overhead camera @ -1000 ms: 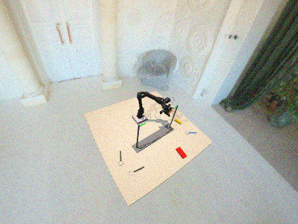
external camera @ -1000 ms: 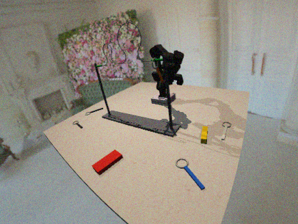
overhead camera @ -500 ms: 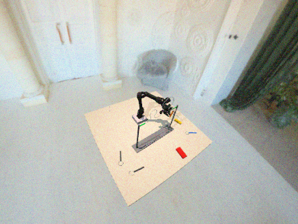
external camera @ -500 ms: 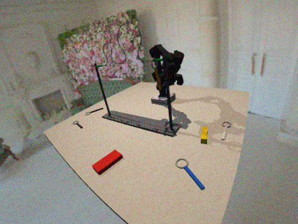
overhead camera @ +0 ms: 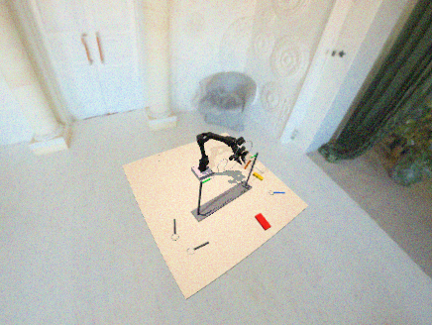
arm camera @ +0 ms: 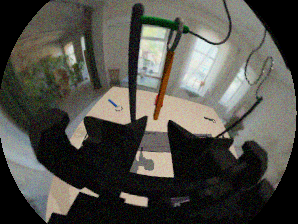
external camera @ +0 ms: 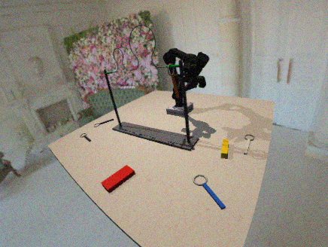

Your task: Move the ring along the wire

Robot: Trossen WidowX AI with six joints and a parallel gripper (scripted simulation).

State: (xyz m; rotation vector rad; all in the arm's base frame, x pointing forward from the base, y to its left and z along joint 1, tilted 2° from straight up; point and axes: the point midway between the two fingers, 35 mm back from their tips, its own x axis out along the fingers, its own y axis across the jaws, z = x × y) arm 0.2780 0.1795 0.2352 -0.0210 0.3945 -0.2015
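Now: gripper tip 7 cm below the orange-handled ring, 5 cm short of it and 1 cm to the left of it. From my gripper tip the other things lie so: yellow block: 25 cm below, 24 cm to the left, 7 cm ahead; white-handled ring: 34 cm to the left, 26 cm below, 3 cm behind; blue-handled ring: 31 cm ahead, 26 cm below, 21 cm to the left.
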